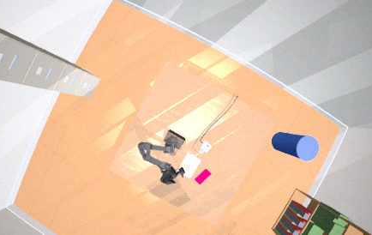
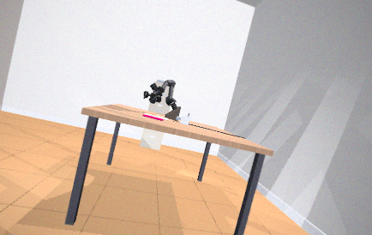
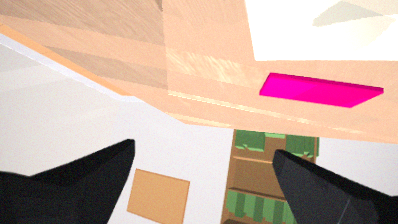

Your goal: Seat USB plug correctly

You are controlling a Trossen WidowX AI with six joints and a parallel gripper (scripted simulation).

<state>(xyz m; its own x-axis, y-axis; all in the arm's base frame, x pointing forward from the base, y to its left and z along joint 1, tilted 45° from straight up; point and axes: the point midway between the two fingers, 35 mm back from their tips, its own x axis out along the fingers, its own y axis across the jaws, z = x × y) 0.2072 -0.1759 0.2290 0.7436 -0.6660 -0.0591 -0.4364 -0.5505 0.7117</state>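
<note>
Right now the USB plug is 40 cm to the left of my gripper tip, 8 cm ahead of it and 4 cm below it. Also, from my gripper tip: flat pink object 22 cm ahead, 13 cm below, 9 cm to the left.
</note>
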